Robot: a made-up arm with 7 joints.
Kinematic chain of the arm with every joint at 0, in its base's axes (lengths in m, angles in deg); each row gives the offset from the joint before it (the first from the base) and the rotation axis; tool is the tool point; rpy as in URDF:
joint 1: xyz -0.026 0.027 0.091 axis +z
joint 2: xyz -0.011 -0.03 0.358 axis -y
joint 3: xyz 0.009 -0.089 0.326 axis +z
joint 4: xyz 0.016 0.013 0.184 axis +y
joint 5: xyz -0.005 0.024 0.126 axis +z
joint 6: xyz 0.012 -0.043 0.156 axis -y
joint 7: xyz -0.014 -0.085 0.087 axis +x
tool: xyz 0.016 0.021 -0.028 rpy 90 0 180
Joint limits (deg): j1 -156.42..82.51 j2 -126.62..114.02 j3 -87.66..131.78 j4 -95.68..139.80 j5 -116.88..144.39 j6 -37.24..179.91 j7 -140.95..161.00
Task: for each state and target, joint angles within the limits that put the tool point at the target. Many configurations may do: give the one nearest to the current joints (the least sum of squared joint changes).
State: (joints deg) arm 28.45 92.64 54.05 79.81 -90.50 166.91 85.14
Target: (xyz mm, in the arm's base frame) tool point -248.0 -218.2 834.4
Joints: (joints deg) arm 53.59 58.86 40.59 129.54 -79.07 177.23 78.85
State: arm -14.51 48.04 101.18 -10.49 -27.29 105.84 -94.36
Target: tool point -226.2 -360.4 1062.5
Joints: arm 9.92 32.58 100.41 -33.49 -33.29 107.65 -96.95
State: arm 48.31 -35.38 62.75 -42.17 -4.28 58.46 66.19
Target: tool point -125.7 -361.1 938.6
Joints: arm 19.70 -2.19 36.44 -76.36 -18.67 67.82 68.39
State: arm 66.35 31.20 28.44 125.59 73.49 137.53 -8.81
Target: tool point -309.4 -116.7 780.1
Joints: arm 40.99 64.86 53.45 91.02 76.89 137.44 -6.42
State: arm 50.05 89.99 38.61 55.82 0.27 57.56 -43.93
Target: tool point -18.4 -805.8 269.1
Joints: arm 80.62 113.01 28.84 28.34 -11.17 54.05 -48.20
